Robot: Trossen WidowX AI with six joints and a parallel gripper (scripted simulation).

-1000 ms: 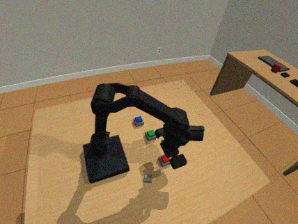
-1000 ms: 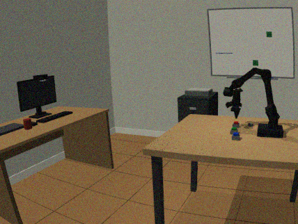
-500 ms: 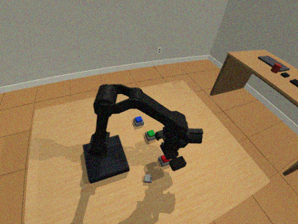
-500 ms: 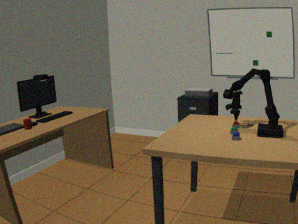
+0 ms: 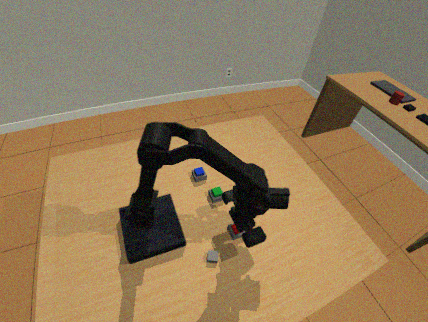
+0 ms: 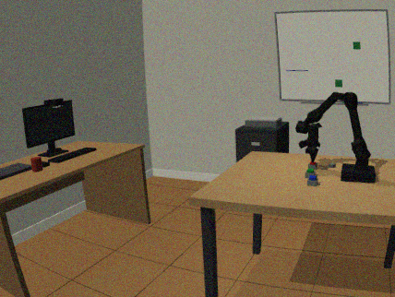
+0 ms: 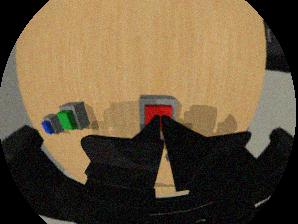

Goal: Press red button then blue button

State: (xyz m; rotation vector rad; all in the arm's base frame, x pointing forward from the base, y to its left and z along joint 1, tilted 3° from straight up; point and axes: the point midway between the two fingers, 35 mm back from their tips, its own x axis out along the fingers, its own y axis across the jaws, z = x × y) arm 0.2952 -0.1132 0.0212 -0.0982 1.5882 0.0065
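Now: the red button 10 mm below my gripper tip. The rest, counted from my gripper tip: blue button: 60 mm behind, 270 mm to the left; green button: 20 mm behind, 160 mm to the left; small grey block: 110 mm behind, 60 mm to the right, 20 mm below.
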